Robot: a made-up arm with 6 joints. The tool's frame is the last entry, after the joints.
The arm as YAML. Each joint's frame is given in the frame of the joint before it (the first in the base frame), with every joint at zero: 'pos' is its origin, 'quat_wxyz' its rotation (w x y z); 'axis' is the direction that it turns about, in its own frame. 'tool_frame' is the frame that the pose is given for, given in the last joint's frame.
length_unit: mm
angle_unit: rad
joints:
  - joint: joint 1
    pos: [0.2, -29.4, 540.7]
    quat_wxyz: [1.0, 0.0, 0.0, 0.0]
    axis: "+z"
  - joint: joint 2
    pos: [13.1, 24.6, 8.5]
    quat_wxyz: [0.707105, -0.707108, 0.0, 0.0]
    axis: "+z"
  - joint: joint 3
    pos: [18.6, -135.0, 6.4]
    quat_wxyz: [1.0, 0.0, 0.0, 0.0]
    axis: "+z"
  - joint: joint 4
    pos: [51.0, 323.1, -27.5]
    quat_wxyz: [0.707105, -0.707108, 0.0, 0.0]
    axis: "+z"
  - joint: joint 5
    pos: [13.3, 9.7, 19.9]
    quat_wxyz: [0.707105, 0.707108, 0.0, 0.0]
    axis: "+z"
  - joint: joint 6
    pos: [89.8, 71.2, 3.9]
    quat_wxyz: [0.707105, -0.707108, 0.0, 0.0]
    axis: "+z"
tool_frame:
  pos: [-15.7, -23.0, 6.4]
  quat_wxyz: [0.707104, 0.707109, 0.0, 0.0]
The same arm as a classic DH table. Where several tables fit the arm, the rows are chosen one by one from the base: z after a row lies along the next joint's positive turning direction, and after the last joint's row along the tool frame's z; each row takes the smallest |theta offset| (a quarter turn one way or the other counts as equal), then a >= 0, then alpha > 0; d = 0 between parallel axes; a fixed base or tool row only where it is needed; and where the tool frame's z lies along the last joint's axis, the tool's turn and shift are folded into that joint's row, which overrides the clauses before.
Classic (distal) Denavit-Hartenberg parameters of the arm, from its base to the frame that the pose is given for. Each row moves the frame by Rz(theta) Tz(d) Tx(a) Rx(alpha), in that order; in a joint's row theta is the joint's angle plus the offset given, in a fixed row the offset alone. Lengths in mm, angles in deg.
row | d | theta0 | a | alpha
base (fixed) | 0 | -89.61 | 29.4 | 0
joint 1 | 549.2 | 89.61 | 13.1 | -90
joint 2 | 0 | -82.16 | 136.3 | 0
joint 3 | 3.5 | 82.16 | 51 | -90
joint 4 | 343 | 0 | 13.3 | 90
joint 5 | -5.8 | 0 | 89.8 | -90
joint 6 | 77.6 | 0 | -15.7 | 90
tool (fixed) | 23 | 0 | 0 | 0

